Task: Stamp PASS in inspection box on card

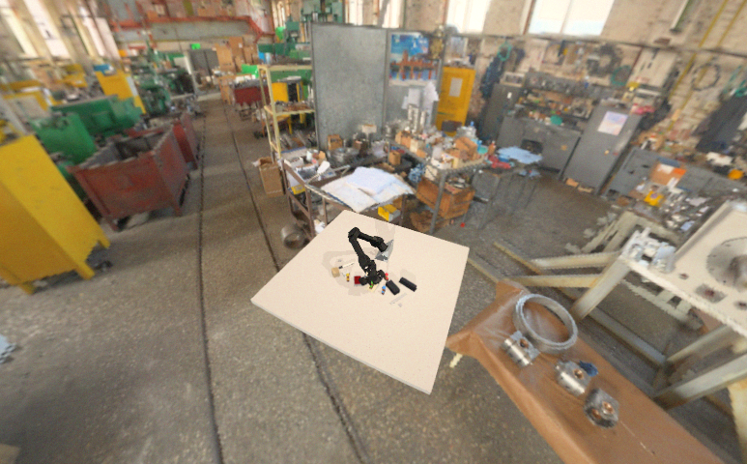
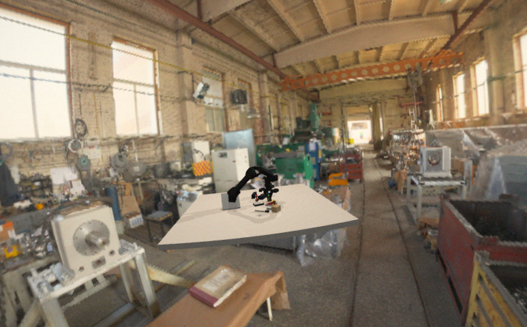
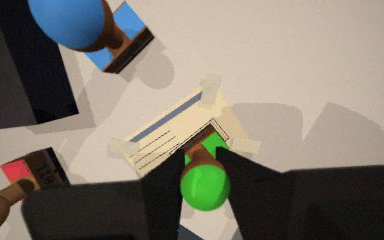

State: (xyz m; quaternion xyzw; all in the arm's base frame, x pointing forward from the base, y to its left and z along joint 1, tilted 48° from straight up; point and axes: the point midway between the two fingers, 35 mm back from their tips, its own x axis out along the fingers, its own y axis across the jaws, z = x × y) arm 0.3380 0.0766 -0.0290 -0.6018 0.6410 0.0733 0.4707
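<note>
My gripper tip is 3 cm above the cream card and 1 cm past it. From my gripper tip the other things lie so: blue stamp-pad tin: 11 cm behind, 8 cm to the right, 1 cm below; then green-knobbed stamp: right at my gripper tip; then red ink pad: 12 cm to the right, 2 cm below, 1 cm ahead.
</note>
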